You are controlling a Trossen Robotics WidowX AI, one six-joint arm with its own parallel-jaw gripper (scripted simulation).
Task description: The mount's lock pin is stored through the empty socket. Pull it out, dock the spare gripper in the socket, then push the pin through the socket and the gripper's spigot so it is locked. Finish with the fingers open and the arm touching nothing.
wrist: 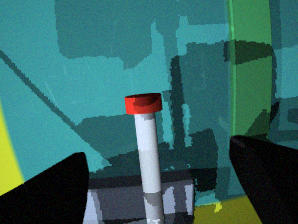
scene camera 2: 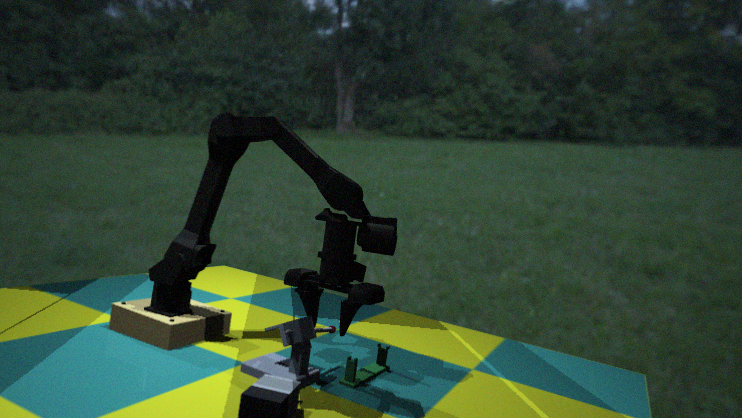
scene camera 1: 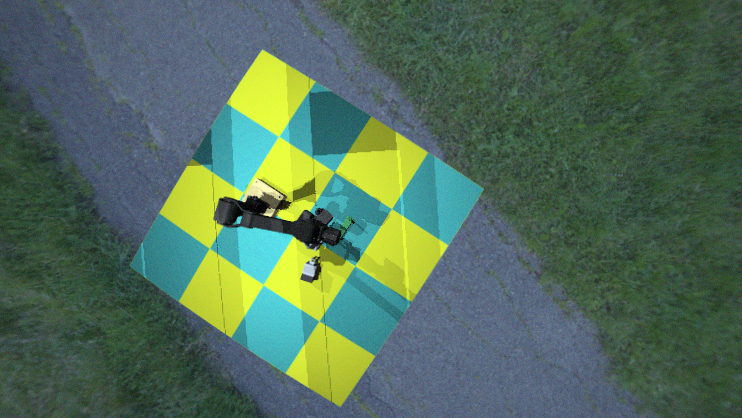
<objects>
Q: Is my gripper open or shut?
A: Open.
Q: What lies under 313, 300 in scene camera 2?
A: My gripper.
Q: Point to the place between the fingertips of my gripper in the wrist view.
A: At 159, 155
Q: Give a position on a socket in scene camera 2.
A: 296, 367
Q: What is my gripper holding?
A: Nothing.
</objects>
